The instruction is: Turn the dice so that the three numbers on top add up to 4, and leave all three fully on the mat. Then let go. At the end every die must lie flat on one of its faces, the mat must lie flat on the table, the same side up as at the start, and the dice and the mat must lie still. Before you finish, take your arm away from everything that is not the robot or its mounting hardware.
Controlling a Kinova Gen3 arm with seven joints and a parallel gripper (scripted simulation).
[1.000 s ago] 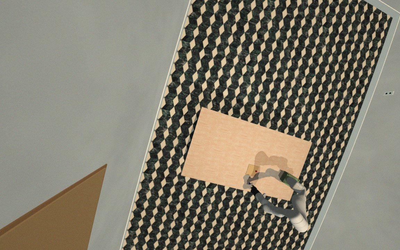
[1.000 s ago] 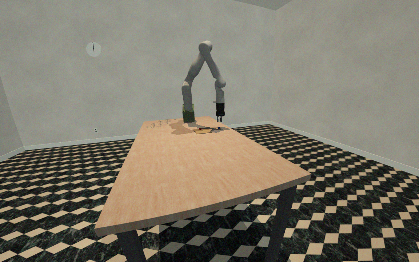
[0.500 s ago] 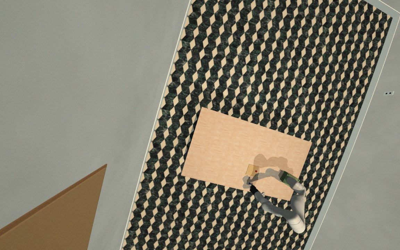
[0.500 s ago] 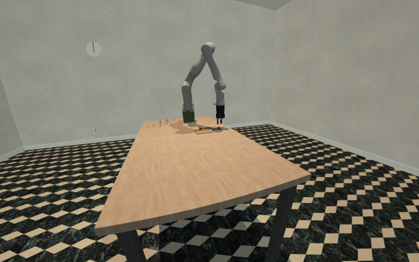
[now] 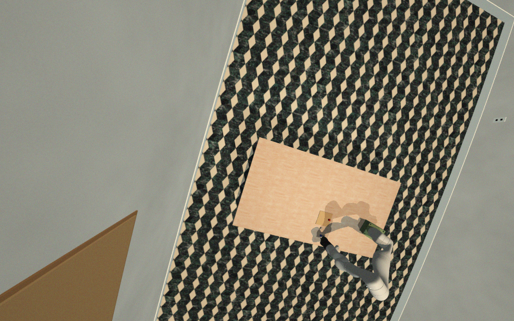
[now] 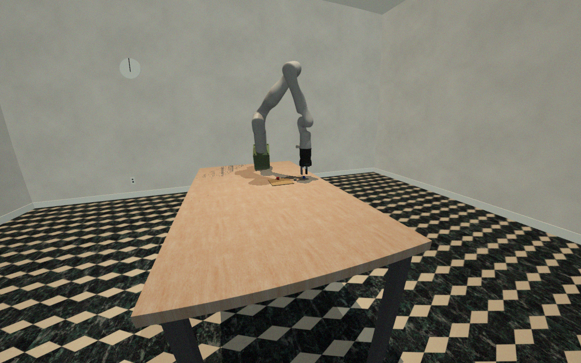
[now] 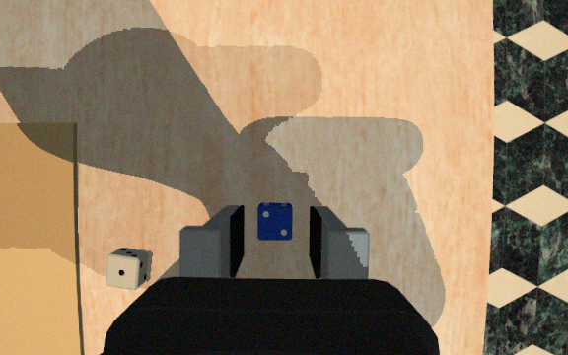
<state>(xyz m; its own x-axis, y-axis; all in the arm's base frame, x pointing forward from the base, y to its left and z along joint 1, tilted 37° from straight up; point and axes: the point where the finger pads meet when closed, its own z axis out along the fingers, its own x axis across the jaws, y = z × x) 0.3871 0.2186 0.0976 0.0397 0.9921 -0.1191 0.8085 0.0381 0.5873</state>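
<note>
Right now my hand is 40 mm above the blue die. The rest, counted from my hand: tan mat 10 mm ahead, 170 mm to the right, 50 mm below; red die 40 mm behind, 180 mm to the right, 40 mm below; white die 20 mm ahead, 70 mm to the right, 40 mm below.
</note>
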